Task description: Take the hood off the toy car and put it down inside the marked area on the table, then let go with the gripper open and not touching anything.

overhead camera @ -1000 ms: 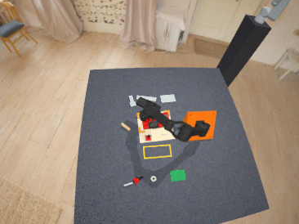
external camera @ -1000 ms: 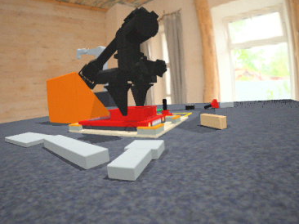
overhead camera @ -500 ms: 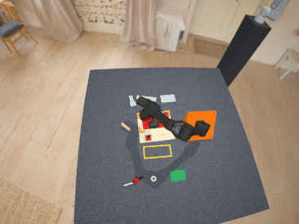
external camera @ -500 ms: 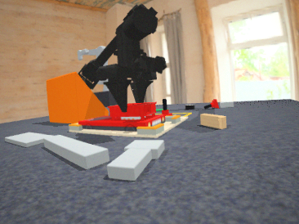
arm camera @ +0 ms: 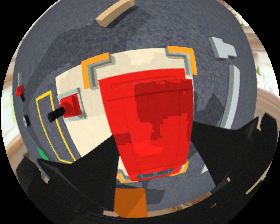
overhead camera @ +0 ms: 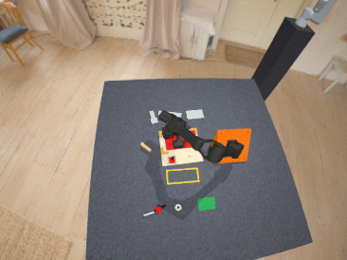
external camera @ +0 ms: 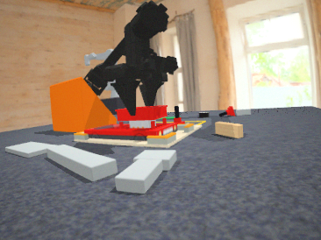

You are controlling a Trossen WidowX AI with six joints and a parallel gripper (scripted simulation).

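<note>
Right now the cream baseplate is 4 cm below my gripper tip, 3 cm behind it and 2 cm to the left of it. From my gripper tip the other things lie so: red hood: 1 cm above; wooden block: 18 cm ahead, 4 cm to the left, 4 cm below; green square: 39 cm to the left, 16 cm behind, 5 cm below.
</note>
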